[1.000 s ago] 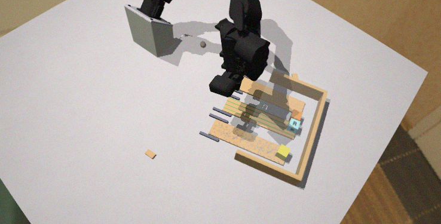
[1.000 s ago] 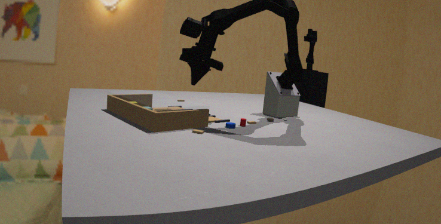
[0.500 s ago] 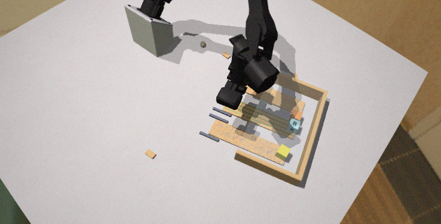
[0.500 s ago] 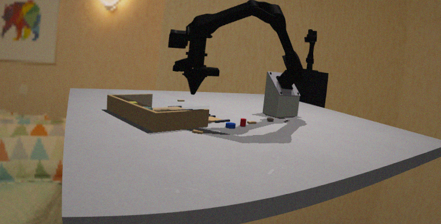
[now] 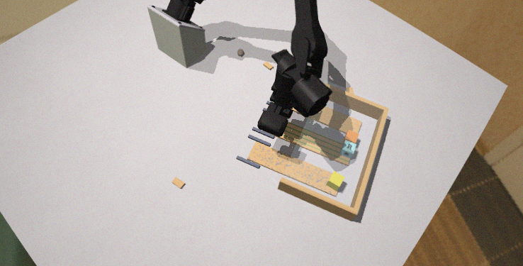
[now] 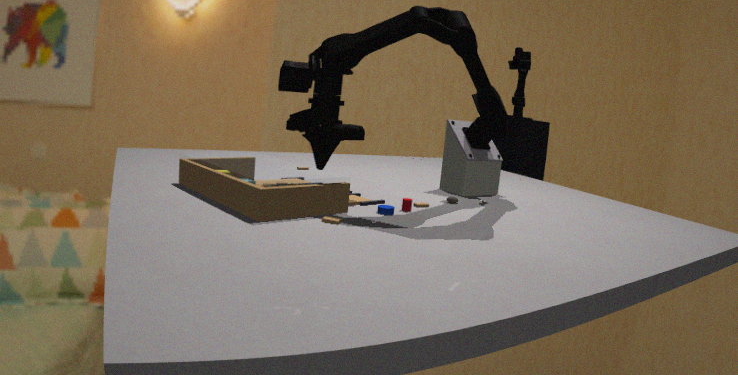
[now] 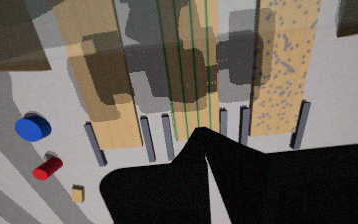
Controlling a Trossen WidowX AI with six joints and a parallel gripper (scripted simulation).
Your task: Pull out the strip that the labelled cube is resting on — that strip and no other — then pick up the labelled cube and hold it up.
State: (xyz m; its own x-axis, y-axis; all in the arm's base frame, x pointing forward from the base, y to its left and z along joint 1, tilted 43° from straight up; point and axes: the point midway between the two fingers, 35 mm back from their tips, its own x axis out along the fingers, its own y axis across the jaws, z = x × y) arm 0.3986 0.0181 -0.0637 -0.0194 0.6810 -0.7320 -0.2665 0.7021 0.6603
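The green-striped strip lies 8 cm ahead of my gripper tip, 4 cm below it and 2 cm to the left of it. Round my gripper tip: blue disc 19 cm to the left, 4 cm below, 4 cm behind; teal cube marked r 18 cm ahead, 6 cm to the left, 3 cm below; red cylinder 18 cm to the left, 10 cm behind, 4 cm below.
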